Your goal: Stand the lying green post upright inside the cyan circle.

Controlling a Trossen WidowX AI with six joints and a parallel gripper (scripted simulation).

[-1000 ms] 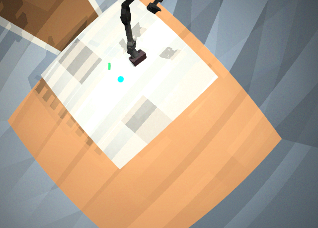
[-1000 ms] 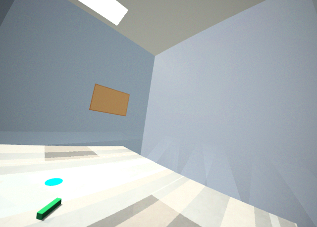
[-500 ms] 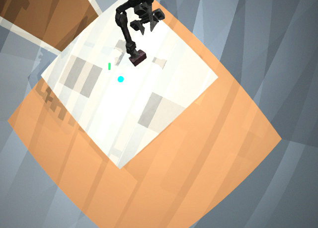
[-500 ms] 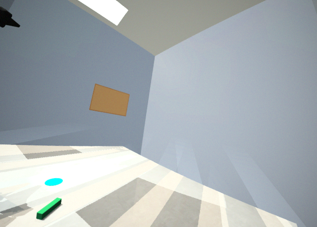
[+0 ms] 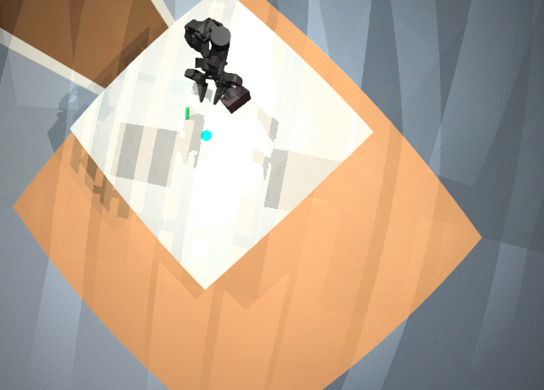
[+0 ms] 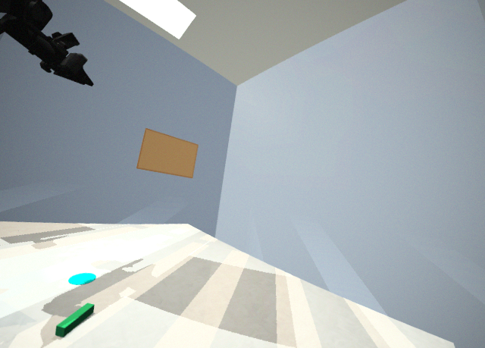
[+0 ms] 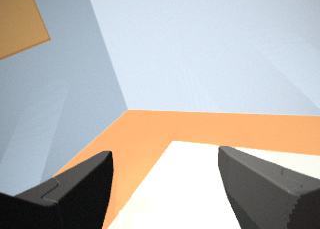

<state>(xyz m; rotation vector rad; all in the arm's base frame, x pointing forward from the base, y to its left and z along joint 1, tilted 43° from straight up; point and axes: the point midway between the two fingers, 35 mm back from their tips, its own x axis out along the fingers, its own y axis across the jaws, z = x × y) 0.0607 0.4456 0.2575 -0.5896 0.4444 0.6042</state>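
Right now my gripper tip is 14 cm short of the green post, 27 cm to the left of it and 55 cm above it. The rest, counted from my gripper tip: cyan circle 12 cm ahead, 10 cm to the right, 56 cm below.
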